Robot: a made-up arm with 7 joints.
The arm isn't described. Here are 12 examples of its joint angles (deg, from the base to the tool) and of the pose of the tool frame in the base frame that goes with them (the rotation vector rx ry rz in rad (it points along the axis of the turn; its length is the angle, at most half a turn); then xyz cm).
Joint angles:
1: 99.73 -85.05 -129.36 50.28 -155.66 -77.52 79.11
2: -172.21 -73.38 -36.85 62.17 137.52 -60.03 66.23
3: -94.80 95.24 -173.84 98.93 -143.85 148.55 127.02
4: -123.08 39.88 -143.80 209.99 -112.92 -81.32 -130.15
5: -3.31 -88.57 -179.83 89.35 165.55 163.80 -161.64
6: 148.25 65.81 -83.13 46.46 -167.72 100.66 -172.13
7: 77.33 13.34 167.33 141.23 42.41 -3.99 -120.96
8: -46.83 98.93 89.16 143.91 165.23 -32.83 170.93
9: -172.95 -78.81 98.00 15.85 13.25 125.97 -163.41
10: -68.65 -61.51 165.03 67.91 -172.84 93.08 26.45
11: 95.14 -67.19 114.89 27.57 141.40 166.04 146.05
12: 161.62 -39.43 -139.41 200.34 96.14 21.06 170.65
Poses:
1: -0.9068 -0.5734 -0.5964 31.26 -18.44 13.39
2: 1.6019 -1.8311 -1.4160 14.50 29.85 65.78
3: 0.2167 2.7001 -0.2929 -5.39 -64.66 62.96
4: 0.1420 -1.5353 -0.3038 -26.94 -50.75 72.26
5: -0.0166 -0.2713 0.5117 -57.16 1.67 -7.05
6: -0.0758 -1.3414 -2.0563 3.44 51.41 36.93
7: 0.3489 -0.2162 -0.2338 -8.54 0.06 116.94
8: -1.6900 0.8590 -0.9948 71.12 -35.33 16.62
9: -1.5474 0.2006 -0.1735 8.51 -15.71 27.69
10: -1.0700 1.1620 1.6201 -8.40 58.94 7.35
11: 1.2395 0.0547 0.6862 -25.63 -26.31 22.16
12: 0.1585 0.0987 1.8443 35.85 -26.03 101.24
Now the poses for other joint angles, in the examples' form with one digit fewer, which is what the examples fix.
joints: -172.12 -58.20 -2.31 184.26 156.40 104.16 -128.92
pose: 1.206 2.430 -0.352 75.7 7.2 63.2
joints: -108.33 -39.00 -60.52 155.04 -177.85 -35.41 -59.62
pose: -1.131 0.033 2.450 -4.2 45.1 98.5
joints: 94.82 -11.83 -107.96 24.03 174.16 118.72 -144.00
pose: -0.782 0.536 -2.452 35.3 -9.8 41.1
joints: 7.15 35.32 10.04 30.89 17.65 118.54 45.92
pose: 1.164 -0.425 -2.180 25.6 10.1 23.2
